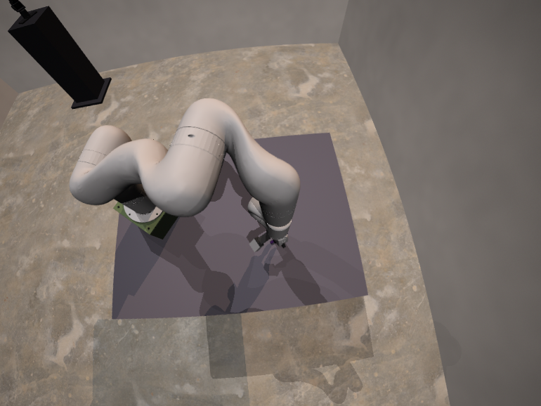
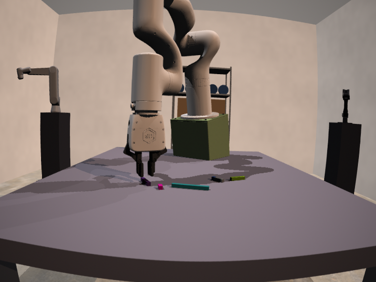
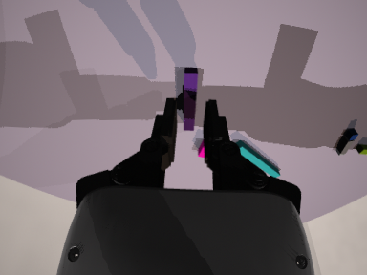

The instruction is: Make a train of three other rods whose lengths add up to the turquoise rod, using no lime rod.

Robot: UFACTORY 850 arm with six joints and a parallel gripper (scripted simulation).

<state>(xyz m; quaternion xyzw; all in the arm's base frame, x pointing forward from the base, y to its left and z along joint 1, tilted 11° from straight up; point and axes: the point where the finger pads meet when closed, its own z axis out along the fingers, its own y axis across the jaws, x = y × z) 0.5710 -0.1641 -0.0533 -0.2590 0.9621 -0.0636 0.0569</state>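
Now: the purple rod 40 mm below my hand. Also, from my hand: blue rod (70 mm behind, 200 mm to the left, 40 mm below); turquoise rod (30 mm ahead, 130 mm to the left, 40 mm below); magenta rod (50 mm ahead, 50 mm to the left, 40 mm below).
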